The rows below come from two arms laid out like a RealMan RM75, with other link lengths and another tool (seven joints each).
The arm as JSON. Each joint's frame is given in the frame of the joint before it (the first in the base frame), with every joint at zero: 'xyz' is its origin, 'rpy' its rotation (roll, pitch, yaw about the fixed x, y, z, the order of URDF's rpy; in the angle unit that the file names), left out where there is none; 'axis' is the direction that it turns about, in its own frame. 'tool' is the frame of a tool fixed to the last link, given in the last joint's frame.
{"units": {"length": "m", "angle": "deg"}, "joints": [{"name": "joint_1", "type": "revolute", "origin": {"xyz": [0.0, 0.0, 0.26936]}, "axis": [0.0, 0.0, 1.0]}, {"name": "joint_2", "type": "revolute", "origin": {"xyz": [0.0, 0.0, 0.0]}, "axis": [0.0, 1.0, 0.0]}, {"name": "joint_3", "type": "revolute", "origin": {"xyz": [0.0, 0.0, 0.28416]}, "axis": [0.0, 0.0, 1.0]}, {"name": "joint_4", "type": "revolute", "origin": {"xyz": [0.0, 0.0, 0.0]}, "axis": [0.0, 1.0, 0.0]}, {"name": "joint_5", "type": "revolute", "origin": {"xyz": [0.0, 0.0, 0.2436]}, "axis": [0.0, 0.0, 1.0]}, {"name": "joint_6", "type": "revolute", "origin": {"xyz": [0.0, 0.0, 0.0]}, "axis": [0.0, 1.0, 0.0]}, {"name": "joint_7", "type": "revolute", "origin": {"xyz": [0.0, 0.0, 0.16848]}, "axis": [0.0, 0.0, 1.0]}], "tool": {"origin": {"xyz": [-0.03, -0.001, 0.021], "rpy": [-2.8, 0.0, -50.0]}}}
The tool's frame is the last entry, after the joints.
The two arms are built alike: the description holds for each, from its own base.
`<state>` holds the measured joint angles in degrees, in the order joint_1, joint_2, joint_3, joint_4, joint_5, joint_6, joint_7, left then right.
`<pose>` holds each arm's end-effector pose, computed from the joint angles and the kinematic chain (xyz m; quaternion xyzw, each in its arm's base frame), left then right.
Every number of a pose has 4 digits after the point. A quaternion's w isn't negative.
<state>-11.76 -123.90 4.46 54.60 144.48 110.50 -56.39 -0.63 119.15 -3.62 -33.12 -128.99 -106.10 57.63</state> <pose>-0.4424 0.1855 0.0205 -0.7467 -0.6122 -0.2375 0.1058 0.4274 0.1507 0.0431 -0.9207 -0.0237 0.1274 0.3681</pose>
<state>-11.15 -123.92 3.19 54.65 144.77 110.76 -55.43 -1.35 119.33 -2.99 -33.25 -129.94 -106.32 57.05</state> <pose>-0.4455 0.1790 0.0219 -0.7437 -0.6133 -0.2407 0.1129 0.4289 0.1432 0.0412 -0.9219 -0.0198 0.1239 0.3665</pose>
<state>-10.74 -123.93 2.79 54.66 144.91 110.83 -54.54 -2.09 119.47 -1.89 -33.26 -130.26 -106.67 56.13</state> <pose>-0.4473 0.1754 0.0223 -0.7448 -0.6115 -0.2404 0.1166 0.4301 0.1364 0.0420 -0.9196 -0.0183 0.1198 0.3737</pose>
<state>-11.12 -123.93 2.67 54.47 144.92 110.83 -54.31 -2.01 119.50 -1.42 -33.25 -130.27 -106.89 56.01</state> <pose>-0.4461 0.1782 0.0217 -0.7472 -0.6082 -0.2420 0.1156 0.4297 0.1366 0.0429 -0.9181 -0.0192 0.1207 0.3770</pose>
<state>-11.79 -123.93 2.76 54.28 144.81 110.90 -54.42 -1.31 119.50 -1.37 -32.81 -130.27 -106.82 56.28</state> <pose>-0.4432 0.1836 0.0209 -0.7502 -0.6041 -0.2443 0.1121 0.4277 0.1419 0.0416 -0.9174 -0.0207 0.1269 0.3765</pose>
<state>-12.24 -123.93 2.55 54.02 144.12 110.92 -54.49 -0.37 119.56 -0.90 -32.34 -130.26 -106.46 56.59</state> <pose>-0.4407 0.1886 0.0210 -0.7511 -0.5997 -0.2518 0.1131 0.4262 0.1493 0.0407 -0.9156 -0.0213 0.1316 0.3792</pose>
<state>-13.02 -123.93 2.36 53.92 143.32 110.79 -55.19 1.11 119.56 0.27 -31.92 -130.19 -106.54 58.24</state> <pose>-0.4374 0.1963 0.0218 -0.7506 -0.5967 -0.2598 0.1145 0.4236 0.1605 0.0425 -0.9115 -0.0158 0.1446 0.3848</pose>
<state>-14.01 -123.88 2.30 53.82 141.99 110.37 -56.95 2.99 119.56 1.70 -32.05 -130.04 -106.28 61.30</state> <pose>-0.4332 0.2071 0.0236 -0.7457 -0.5972 -0.2713 0.1169 0.4223 0.1753 0.0469 -0.9070 -0.0025 0.1574 0.3906</pose>
